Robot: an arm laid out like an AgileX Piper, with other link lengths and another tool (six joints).
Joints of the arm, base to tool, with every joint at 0 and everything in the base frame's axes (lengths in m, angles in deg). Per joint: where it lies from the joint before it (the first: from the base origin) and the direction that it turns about. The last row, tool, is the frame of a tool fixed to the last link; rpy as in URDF.
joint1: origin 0 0 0.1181 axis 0 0 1
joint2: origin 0 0 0 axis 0 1 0
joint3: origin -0.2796 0 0.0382 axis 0 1 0
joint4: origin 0.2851 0 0.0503 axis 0.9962 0 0.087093
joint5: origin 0 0 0 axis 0 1 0
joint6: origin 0.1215 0 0.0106 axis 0.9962 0 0.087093
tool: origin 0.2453 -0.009 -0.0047 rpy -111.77 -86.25 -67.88
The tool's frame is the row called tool.
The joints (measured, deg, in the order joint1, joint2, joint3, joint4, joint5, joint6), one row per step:
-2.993 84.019 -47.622 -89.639 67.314 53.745
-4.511 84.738 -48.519 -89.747 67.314 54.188
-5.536 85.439 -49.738 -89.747 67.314 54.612
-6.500 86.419 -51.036 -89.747 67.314 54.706
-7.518 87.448 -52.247 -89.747 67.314 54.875
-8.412 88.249 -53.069 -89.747 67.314 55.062
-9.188 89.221 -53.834 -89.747 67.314 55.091
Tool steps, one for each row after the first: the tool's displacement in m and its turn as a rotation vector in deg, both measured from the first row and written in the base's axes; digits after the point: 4 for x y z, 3 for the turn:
-0.0053 -0.0093 0.0013 0.014 -0.589 -1.553
-0.0067 -0.0157 0.0041 0.080 -1.506 -2.663
-0.0073 -0.0220 0.0058 0.065 -1.913 -3.646
-0.0086 -0.0286 0.0064 0.073 -2.255 -4.697
-0.0108 -0.0344 0.0061 0.097 -2.455 -5.629
-0.0122 -0.0395 0.0042 0.109 -2.277 -6.411

